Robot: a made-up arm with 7 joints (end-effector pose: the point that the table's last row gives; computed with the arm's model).
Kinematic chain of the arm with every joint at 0, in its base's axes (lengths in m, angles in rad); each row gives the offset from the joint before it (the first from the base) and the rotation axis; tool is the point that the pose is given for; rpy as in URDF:
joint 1: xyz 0 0 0.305 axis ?
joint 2: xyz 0 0 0 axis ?
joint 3: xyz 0 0 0.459 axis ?
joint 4: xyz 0.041 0 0 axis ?
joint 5: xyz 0.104 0 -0.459 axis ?
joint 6: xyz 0 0 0 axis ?
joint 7: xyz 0.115 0 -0.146 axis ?
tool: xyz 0 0 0 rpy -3.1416 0 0
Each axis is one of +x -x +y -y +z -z.
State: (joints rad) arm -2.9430 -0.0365 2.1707 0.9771 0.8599 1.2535 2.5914
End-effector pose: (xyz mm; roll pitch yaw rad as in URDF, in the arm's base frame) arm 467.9 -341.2 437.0 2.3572 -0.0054 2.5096
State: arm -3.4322 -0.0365 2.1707 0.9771 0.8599 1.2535 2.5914
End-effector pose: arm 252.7 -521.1 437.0 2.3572 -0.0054 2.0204
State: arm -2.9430 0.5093 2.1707 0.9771 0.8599 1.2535 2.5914
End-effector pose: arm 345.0 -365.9 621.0 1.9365 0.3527 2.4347
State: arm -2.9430 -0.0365 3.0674 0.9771 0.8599 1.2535 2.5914
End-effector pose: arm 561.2 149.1 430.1 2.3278 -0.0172 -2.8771
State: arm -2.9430 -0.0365 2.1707 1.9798 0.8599 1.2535 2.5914
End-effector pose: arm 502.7 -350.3 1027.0 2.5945 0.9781 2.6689
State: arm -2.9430 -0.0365 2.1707 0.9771 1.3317 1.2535 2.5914
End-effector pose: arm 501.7 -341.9 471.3 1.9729 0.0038 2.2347
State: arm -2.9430 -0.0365 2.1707 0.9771 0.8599 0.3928 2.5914
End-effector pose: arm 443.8 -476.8 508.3 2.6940 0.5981 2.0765
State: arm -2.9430 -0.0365 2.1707 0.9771 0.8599 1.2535 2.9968
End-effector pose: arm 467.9 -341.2 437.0 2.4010 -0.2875 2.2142
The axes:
joint 1: +z
joint 2: +y
joint 3: +z
joint 4: -y
joint 5: -z
joint 6: +y
joint 7: -z

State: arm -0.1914 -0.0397 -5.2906 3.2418 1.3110 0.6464 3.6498
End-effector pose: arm -128.8 -86.3 1391.6 0.2249 0.6236 2.6524
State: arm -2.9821 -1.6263 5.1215 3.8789 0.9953 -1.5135 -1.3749
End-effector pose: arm 612.8 -160.7 22.1 2.9331 -0.3337 -2.2208
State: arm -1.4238 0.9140 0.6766 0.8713 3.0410 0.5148 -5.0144
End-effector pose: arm 410.8 -302.9 7.5 2.3891 -0.3118 0.9688
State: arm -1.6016 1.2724 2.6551 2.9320 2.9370 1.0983 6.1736
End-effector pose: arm -48.7 -1059.5 634.8 2.0833 -0.6986 -0.9663
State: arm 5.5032 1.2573 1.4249 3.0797 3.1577 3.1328 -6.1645
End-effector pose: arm 415.8 -633.6 567.7 1.8841 -0.2581 -2.3600
